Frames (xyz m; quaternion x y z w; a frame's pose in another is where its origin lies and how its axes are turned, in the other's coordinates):
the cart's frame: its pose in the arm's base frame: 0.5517 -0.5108 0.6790 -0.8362 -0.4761 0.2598 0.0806
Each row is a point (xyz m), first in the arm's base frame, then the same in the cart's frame.
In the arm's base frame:
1: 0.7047 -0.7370 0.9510
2: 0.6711 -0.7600 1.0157
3: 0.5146 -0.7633 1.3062
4: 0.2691 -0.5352 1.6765
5: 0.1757 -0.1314 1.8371
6: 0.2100 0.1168 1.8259
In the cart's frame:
1: -0.2239 0.1322 -0.2845
2: -0.2802 0.0944 -0.3199
3: -0.4513 -0.1330 -0.4870
4: -0.4937 -0.5814 -0.7026
5: -0.2511 -0.9288 -0.8372
6: -0.0249 -1.0311 -0.8731

